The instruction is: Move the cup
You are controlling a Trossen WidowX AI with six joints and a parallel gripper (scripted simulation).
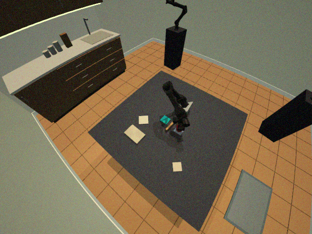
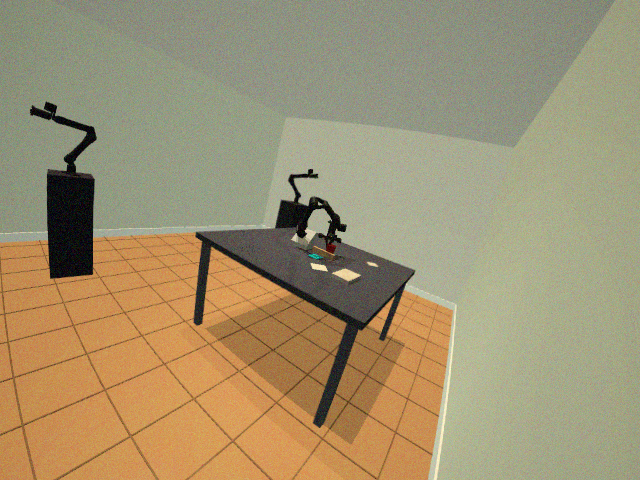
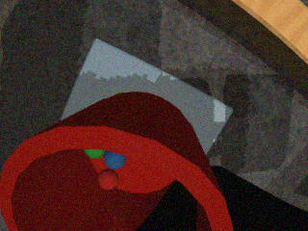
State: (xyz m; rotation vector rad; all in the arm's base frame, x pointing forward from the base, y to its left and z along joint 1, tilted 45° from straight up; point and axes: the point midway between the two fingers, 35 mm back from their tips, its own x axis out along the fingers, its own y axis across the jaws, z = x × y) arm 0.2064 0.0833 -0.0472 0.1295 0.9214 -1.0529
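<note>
Now: the green marble 40 mm ahead of my gripper tip, 20 mm to the left of it and 20 mm below it. Also, from my gripper tip: red cup 20 mm to the left, 20 mm ahead; then light blue pad 60 mm below, 20 mm to the left, 20 mm ahead; then blue marble 30 mm ahead, 20 mm to the left, 20 mm below.
</note>
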